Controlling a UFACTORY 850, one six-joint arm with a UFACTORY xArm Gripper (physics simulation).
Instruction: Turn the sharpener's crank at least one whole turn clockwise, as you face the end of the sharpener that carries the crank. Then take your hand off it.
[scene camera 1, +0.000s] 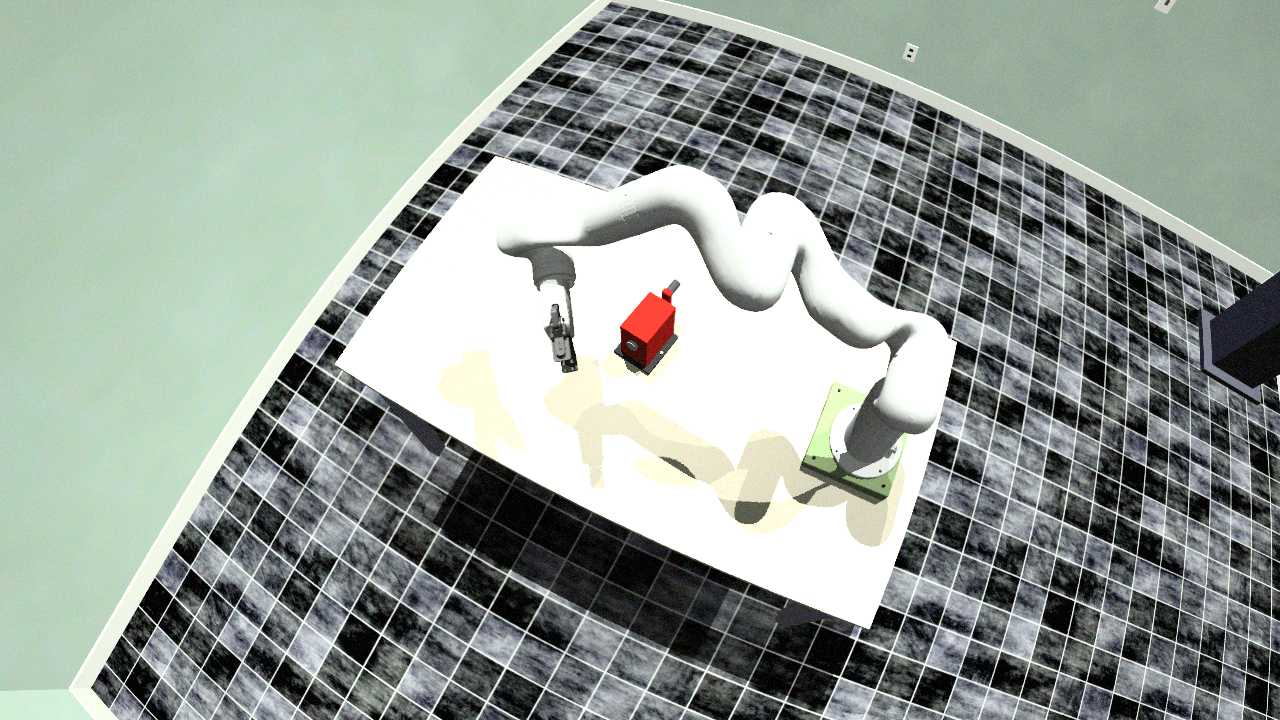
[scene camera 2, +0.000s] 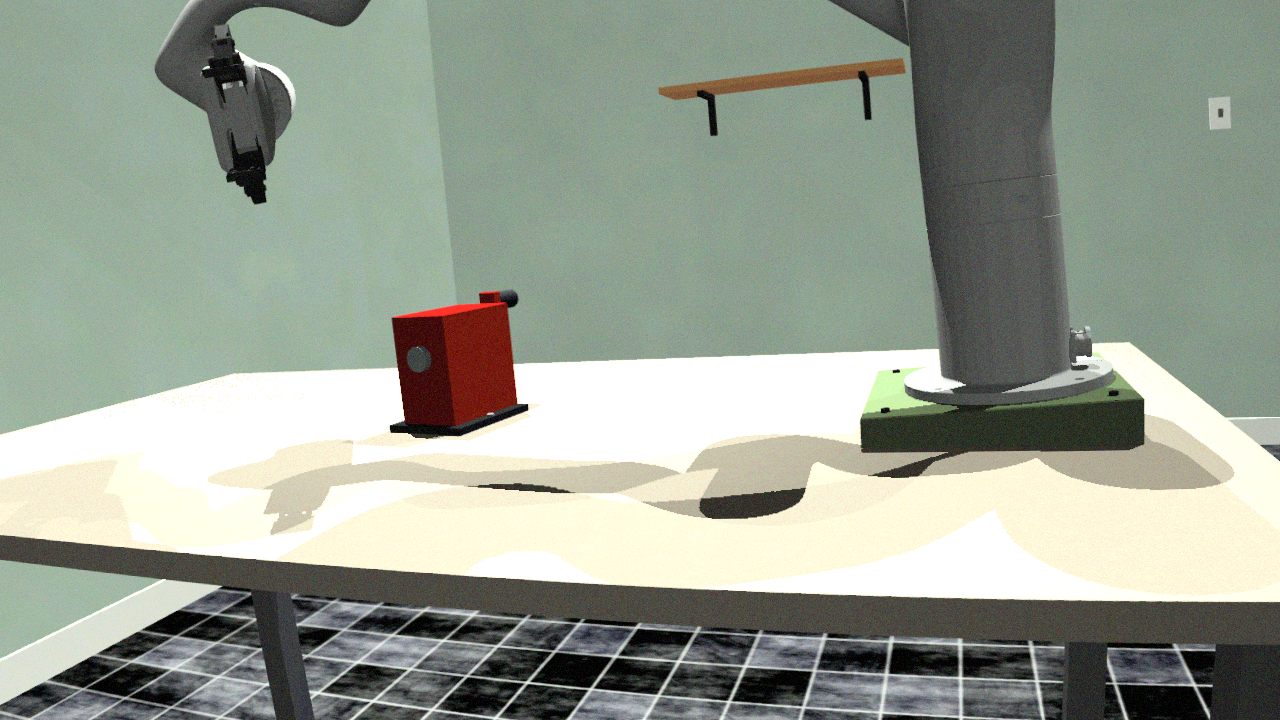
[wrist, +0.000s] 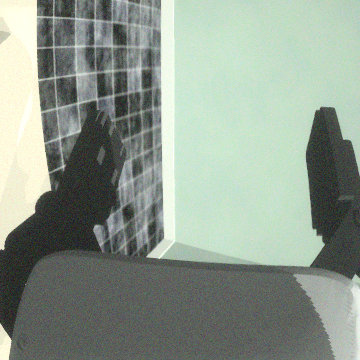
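The red sharpener (scene camera 1: 648, 329) (scene camera 2: 456, 367) stands upright on its black base plate (scene camera 1: 650, 366) (scene camera 2: 460, 428). A round grey disc (scene camera 1: 631, 344) (scene camera 2: 418, 359) is on its near end. At the far end the red crank arm (scene camera 1: 667, 295) (scene camera 2: 488, 297) shows at the top, with its dark handle (scene camera 1: 674, 286) (scene camera 2: 509, 298) pointing away from the body. The rest of the crank is hidden behind the body. My gripper (scene camera 1: 562, 338) (scene camera 2: 239, 114) (wrist: 210, 127) is open and empty, high above the table, left of the sharpener in both scene views and apart from it. The sharpener does not show in the wrist view.
The arm's green base block (scene camera 1: 820, 433) (scene camera 2: 1002, 426) stands at the right of the white table (scene camera 1: 429, 295) (scene camera 2: 626, 564). The raised arm (scene camera 1: 707, 223) arches over the table behind the sharpener in scene camera 1. A wooden shelf (scene camera 2: 778, 80) is on the wall.
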